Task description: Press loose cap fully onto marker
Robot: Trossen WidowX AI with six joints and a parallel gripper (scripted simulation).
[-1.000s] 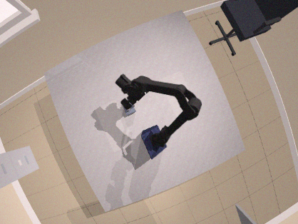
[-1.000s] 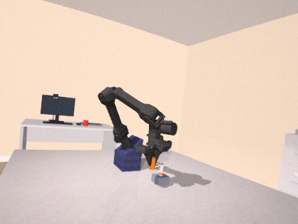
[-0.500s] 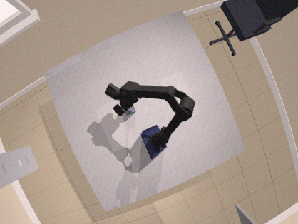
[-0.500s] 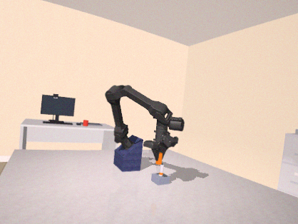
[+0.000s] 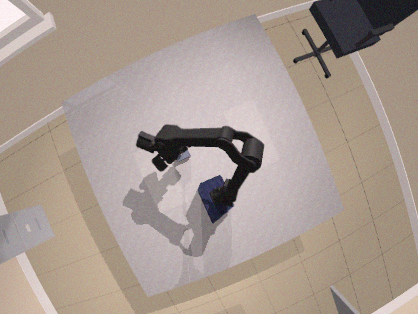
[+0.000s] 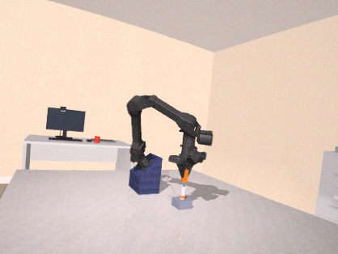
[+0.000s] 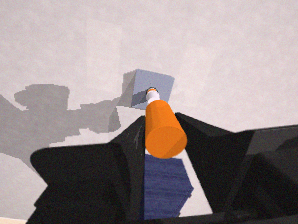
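Now: the holder block 12 cm below my gripper tip. Also, from my gripper tip: orange cap: 1 cm above.
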